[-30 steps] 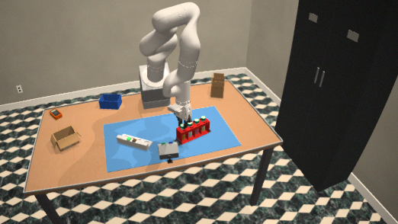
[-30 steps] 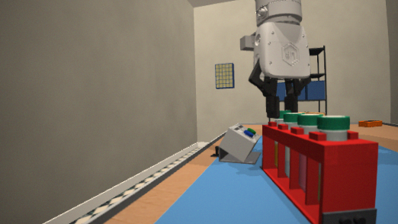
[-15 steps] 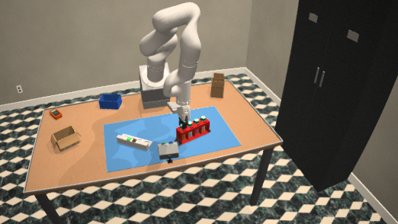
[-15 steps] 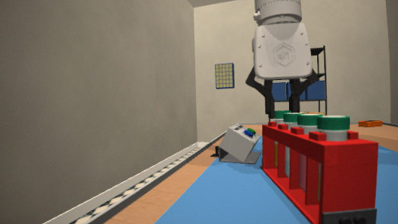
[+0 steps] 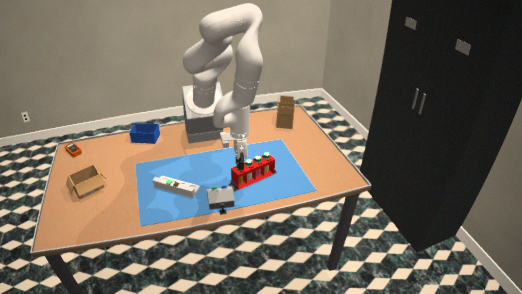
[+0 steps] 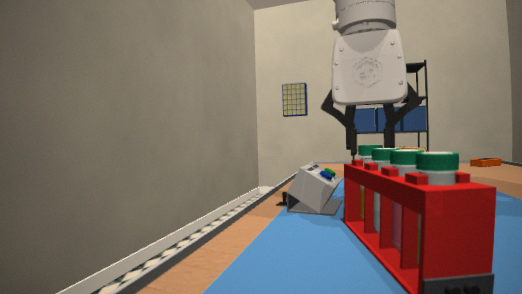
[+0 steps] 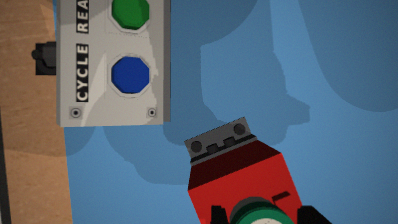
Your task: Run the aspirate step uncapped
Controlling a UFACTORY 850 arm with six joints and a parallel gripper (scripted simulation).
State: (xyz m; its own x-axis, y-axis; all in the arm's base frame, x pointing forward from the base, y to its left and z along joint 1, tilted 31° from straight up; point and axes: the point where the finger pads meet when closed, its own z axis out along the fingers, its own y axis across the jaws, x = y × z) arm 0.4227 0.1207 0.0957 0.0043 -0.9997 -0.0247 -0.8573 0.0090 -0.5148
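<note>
The tube cap is 10 mm below my hand. From my hand the other things lie so: green cap 140 mm to the left, 60 mm behind, 20 mm below; key housing 110 mm to the right, 100 mm ahead, 80 mm below; blue cycle key 90 mm to the right, 80 mm ahead, 60 mm below.
</note>
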